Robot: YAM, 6 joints.
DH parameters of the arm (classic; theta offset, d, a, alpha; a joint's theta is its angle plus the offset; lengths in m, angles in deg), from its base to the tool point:
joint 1: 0 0.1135 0.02 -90
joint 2: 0 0 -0.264 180
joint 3: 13.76 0 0.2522 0
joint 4: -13.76 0 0.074 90
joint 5: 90 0 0 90
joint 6: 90 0.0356 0 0
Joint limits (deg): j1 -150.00..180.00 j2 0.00..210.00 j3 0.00..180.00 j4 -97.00..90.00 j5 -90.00..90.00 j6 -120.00..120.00
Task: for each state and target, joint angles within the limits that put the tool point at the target. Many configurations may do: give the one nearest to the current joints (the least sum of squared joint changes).
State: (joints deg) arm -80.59 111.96 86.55 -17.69 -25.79 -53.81
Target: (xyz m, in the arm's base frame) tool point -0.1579 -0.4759 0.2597
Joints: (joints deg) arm -109.92 121.39 101.64 -9.87 -22.67 -53.81
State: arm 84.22 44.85 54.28 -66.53 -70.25 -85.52
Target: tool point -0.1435 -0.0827 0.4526
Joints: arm 42.00 13.62 90.80 -59.71 -76.09 -85.52
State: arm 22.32 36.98 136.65 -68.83 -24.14 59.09
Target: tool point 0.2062 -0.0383 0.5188
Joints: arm -13.45 77.19 115.93 -67.67 -17.53 59.09
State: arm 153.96 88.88 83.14 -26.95 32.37 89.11
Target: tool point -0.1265 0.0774 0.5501
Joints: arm 156.07 58.78 95.21 -26.96 33.08 89.11
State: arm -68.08 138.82 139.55 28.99 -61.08 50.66
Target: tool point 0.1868 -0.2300 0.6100
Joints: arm -57.58 99.15 125.58 35.04 -75.08 50.66
